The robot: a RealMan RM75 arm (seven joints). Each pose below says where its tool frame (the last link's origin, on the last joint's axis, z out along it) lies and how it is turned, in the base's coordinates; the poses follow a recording.
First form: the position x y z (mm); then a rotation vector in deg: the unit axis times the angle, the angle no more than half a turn.
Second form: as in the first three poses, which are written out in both.
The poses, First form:
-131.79, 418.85, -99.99, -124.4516, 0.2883, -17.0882
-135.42, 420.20, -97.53, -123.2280, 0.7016, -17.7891
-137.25, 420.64, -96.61, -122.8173, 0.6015, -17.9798
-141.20, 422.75, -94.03, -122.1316, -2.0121, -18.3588
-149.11, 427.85, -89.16, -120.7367, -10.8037, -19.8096
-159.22, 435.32, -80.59, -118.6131, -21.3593, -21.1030
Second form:
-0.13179, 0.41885, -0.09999, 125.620, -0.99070, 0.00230, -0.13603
-0.13542, 0.42020, -0.09753, 124.507, -0.98972, 0.00564, -0.14288
-0.13725, 0.42064, -0.09661, 124.128, -0.98944, 0.00485, -0.14485
-0.14120, 0.42275, -0.09403, 123.520, -0.98876, -0.01629, -0.14863
-0.14911, 0.42785, -0.08916, 122.827, -0.98298, -0.08796, -0.16128
-0.15922, 0.43532, -0.08059, 122.355, -0.96942, -0.17457, -0.17247

